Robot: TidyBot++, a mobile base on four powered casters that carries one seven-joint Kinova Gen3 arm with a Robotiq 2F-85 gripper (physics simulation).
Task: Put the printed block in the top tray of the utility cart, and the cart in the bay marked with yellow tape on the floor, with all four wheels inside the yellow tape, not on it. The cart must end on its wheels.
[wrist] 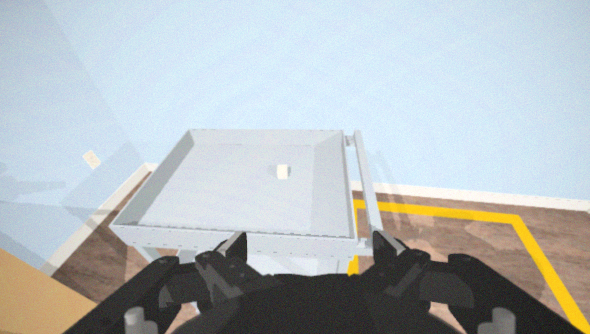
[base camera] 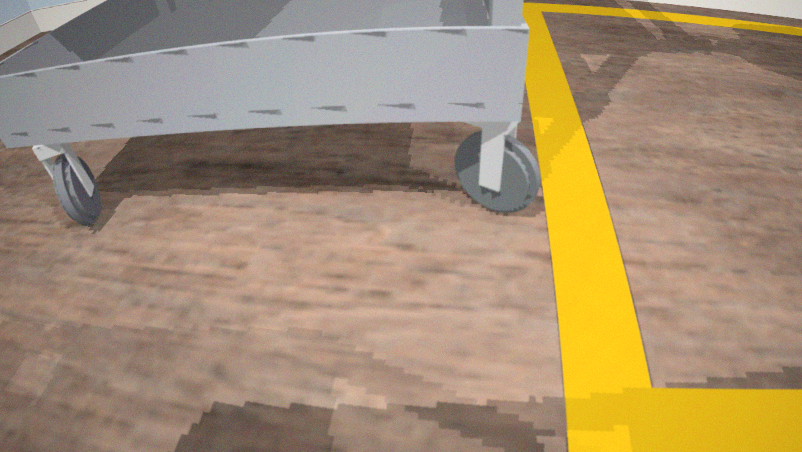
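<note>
The grey utility cart stands upright on its wheels, left of the bay. In the base camera view its near right wheel is right beside the left strip of yellow tape, and its near left wheel is farther left on the floor. The small white printed block lies in the cart's top tray, right of the middle. The yellow tape also shows in the wrist view, right of the cart. My gripper is open and empty, near the tray's front edge in the wrist view.
The cart's handle bar runs along its right side. A pale blue wall with a white baseboard stands behind the cart and bay. Another baseboard runs at the left. A tan surface shows at the lower left.
</note>
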